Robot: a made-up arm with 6 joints. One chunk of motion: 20 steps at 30 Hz.
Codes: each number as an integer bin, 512 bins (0 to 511) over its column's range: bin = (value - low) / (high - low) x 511, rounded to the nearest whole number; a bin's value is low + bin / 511 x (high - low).
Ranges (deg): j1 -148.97..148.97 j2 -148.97..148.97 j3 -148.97..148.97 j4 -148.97..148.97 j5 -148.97..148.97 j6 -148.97..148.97
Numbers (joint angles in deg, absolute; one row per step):
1: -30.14 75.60 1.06 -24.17 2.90 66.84
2: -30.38 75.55 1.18 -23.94 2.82 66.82
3: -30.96 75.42 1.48 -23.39 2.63 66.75
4: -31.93 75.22 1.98 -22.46 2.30 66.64
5: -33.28 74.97 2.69 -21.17 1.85 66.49
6: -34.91 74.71 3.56 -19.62 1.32 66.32
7: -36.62 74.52 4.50 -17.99 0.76 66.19
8: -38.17 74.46 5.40 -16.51 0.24 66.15
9: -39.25 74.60 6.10 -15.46 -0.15 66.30
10: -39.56 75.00 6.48 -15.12 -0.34 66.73
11: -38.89 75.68 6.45 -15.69 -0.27 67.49
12: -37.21 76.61 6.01 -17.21 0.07 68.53
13: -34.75 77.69 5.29 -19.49 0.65 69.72
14: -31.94 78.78 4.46 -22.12 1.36 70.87
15: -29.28 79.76 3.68 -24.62 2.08 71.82
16: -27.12 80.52 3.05 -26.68 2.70 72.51
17: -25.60 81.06 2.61 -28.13 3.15 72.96
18: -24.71 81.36 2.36 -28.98 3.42 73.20
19: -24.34 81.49 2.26 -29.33 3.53 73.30
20: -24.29 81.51 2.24 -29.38 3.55 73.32
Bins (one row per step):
1: 204 385 257 214 260 370
2: 203 385 258 214 260 370
3: 202 385 258 215 260 370
4: 201 385 259 217 259 370
5: 198 384 260 219 259 370
6: 196 384 262 222 258 369
7: 193 383 263 225 257 369
8: 190 383 265 227 256 369
9: 188 383 266 229 255 369
10: 188 384 267 230 255 370
11: 189 385 267 229 255 371
12: 192 387 266 226 256 373
13: 196 389 265 222 257 375
14: 201 391 263 218 258 377
15: 205 392 262 213 259 379
16: 209 394 261 210 260 380
17: 212 395 260 207 261 381
18: 213 395 260 206 261 381
19: 214 395 259 205 262 381
20: 214 395 259 205 262 381

